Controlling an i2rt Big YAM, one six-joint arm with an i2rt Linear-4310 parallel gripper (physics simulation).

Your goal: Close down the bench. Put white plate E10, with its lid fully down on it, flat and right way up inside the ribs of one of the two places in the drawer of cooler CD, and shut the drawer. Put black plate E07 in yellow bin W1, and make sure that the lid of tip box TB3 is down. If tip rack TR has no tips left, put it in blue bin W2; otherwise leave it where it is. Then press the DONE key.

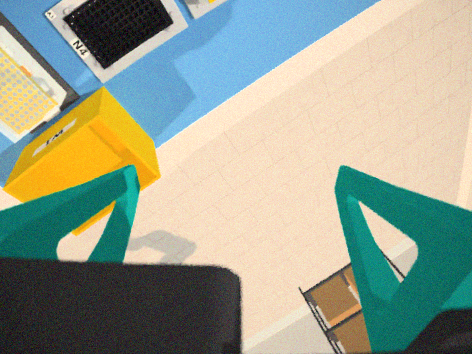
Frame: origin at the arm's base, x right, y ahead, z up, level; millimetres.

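Seen in the pictures: gripper, fingertip midpoint: (pixel 237 176).
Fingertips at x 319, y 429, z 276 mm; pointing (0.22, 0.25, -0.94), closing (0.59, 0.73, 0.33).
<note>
Pixels of each thing's top centre, then the offset from my fingertips to it. "*": a spot on its surface instead. Level surfaces: height alone.
- Yellow bin W1 at its top centre: (pixel 85 183) dy -216, dx +42, dz -270 mm
- black plate at its top centre: (pixel 120 20) dy -19, dx -54, dz -364 mm
- grey holder N4 at a spot on its surface: (pixel 140 50) * dy -31, dx -5, dz -378 mm
- blue bench top at its surface level: dz -390 mm
My gripper (pixel 237 176) is open and empty, its two teal fingers wide apart above the floor beyond the bench edge. Yellow bin W1 (pixel 55 150) stands at the left at the bench's edge, partly behind the left finger; what lies deep inside it is hidden. A black plate (pixel 120 30) sits in the grey holder N4 (pixel 140 50) at the top left; no plate name is readable on it. A box with a pale yellow, dotted top (pixel 22 95) is cut off at the left edge; its name does not show. Cooler CD, plate E10, blue bin W2 and the DONE key do not show.
The blue bench top (pixel 240 55) ends in a slanting edge, with the tiled floor (pixel 280 150) beyond it. Part of another grey holder with something yellow shows at the top edge. A shelf rack (pixel 327 330) with brown boxes stands far below at the bottom right.
</note>
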